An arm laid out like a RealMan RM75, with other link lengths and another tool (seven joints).
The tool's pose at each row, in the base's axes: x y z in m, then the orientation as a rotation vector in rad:
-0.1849, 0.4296, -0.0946, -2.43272, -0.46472, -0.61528
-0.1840, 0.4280, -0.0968, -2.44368, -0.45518, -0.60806
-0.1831, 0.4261, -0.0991, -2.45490, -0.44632, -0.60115
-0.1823, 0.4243, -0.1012, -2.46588, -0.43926, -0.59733
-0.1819, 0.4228, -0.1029, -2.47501, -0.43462, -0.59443
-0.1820, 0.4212, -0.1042, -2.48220, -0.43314, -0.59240
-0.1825, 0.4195, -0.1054, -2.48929, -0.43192, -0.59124
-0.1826, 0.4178, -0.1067, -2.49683, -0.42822, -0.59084
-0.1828, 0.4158, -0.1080, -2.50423, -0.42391, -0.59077
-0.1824, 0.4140, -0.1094, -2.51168, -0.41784, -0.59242
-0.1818, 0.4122, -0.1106, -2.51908, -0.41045, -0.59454
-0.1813, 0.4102, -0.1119, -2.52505, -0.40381, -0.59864
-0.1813, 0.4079, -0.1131, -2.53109, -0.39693, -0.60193
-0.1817, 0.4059, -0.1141, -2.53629, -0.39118, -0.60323
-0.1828, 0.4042, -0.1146, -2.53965, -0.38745, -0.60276
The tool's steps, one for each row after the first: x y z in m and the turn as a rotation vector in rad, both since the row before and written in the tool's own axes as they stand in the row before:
-0.0007, 0.0026, 0.0009, -0.00832, -0.00575, 0.00819
-0.0008, 0.0029, 0.0008, -0.00869, -0.00578, 0.00756
-0.0007, 0.0027, 0.0007, -0.00937, -0.00411, 0.00545
-0.0008, 0.0021, 0.0005, -0.00784, -0.00352, 0.00355
-0.0010, 0.0018, 0.0000, -0.00618, -0.00310, 0.00116
-0.0013, 0.0017, -0.0002, -0.00634, -0.00255, 0.00076
-0.0010, 0.0019, 0.0000, -0.00708, -0.00163, 0.00232
-0.0012, 0.0021, -0.0002, -0.00707, -0.00124, 0.00267
-0.0007, 0.0022, 0.0002, -0.00769, 0.00025, 0.00350
-0.0004, 0.0022, 0.0001, -0.00784, 0.00085, 0.00431
-0.0005, 0.0024, 0.0001, -0.00706, 0.00238, 0.00339
-0.0010, 0.0024, -0.0003, -0.00691, 0.00187, 0.00373
-0.0011, 0.0019, -0.0004, -0.00552, 0.00056, 0.00342
-0.0015, 0.0012, -0.0009, -0.00320, -0.00050, 0.00251

